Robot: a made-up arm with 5 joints.
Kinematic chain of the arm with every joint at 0, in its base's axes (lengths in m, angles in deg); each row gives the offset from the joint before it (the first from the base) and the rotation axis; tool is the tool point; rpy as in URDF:
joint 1: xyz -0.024 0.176 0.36 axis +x
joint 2: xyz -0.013 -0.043 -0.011 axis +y
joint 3: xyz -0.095 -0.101 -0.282 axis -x
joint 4: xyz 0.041 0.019 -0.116 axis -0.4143 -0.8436 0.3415
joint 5: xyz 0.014 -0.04 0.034 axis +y
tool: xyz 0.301 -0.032 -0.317 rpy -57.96 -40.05 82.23
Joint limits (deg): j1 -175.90..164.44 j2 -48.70..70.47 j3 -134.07..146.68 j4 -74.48..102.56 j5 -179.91..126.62
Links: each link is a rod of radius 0.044 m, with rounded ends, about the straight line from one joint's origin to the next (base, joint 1, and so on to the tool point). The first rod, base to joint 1, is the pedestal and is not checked.
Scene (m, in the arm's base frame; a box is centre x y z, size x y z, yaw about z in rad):
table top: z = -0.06
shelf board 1: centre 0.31 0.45 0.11 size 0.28 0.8 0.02 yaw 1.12
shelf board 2: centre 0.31 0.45 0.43 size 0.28 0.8 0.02 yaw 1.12
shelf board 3: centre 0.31 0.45 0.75 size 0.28 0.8 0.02 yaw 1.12
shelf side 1: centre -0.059 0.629 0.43 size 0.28 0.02 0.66 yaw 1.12
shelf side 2: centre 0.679 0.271 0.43 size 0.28 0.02 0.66 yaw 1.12
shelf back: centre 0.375 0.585 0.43 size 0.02 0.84 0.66 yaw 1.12
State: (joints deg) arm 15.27 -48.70 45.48 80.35 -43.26
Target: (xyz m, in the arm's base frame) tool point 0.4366 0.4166 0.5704
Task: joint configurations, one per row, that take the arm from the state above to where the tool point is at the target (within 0.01 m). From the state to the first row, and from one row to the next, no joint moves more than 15 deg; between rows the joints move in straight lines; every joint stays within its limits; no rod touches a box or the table.
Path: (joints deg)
1: 3.12 -45.42 50.36 73.76 -36.96
2: -9.02 -42.14 55.24 67.18 -30.67
3: -21.17 -38.86 60.12 60.59 -24.37
4: -33.31 -35.58 65.00 54.01 -18.08
5: -45.46 -32.30 69.88 47.42 -11.78
6: -58.78 -35.04 71.44 44.25 -11.33
7: -72.09 -37.77 72.99 41.09 -10.89
8: -85.41 -40.50 74.55 37.92 -10.44
9: -98.72 -43.23 76.11 34.75 -10.00
10: -112.04 -45.97 77.66 31.59 -9.55
11: -125.35 -48.70 79.22 28.42 -9.10

